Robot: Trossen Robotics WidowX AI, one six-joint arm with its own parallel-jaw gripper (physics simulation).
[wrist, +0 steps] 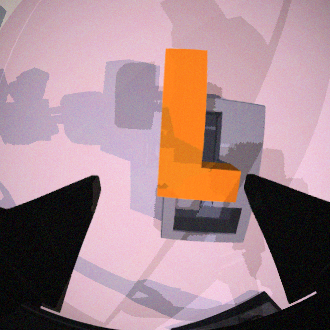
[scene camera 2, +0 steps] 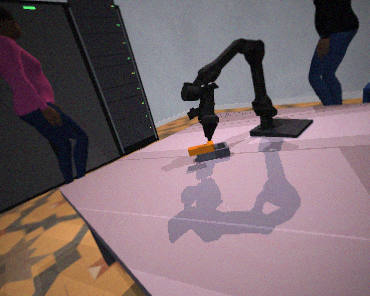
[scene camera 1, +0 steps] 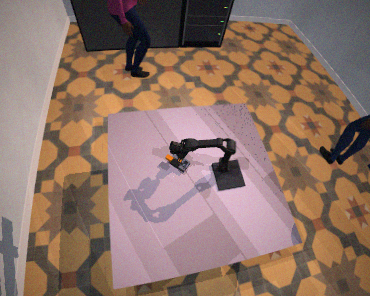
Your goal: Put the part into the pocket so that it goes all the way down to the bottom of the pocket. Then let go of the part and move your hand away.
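Seen in the pictures: gripper, fingertip midpoint: [wrist: 173, 182] [scene camera 2: 207, 139] [scene camera 1: 176, 160]; arm's base, origin of the base link: [scene camera 2: 266, 127] [scene camera 1: 222, 168].
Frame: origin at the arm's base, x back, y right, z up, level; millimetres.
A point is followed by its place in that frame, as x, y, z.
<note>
The L-shaped orange part [scene camera 1: 169, 157] {-360, 200, 42} [scene camera 2: 200, 149] {-357, 172, 33} [wrist: 184, 110] {-346, 185, 42} lies across the top of the grey block [scene camera 1: 184, 167] {-268, 112, -19} [scene camera 2: 221, 151] {-308, 104, 3} [wrist: 245, 125] {-299, 213, 12}. Its long bar covers the block's left side and sticks out past the block's far end in the wrist view; its short foot crosses the middle. The part stands above the block's top face, out of line with the pocket. Dark stretches of the pocket [wrist: 207, 220] {-254, 115, -13} show on both sides of the foot. My gripper [scene camera 1: 180, 159] {-324, 147, 67} [scene camera 2: 210, 141] {-324, 147, 67} [wrist: 173, 182] {-324, 147, 67} is open and empty, above the part, with its fingers spread apart. The part's underside is hidden.
The arm's black base plate [scene camera 1: 231, 179] {31, -103, -7} [scene camera 2: 282, 128] {-19, -74, -5} stands on the pink table [scene camera 1: 135, 260] {-787, -373, -24} [scene camera 2: 210, 270] {-782, -93, -24}, beyond the block. Shadows of the arm fall over the table. Two people [scene camera 1: 137, 42] [scene camera 1: 352, 137] stand on the floor beyond the table, and dark cabinets [scene camera 1: 135, 25] stand behind.
</note>
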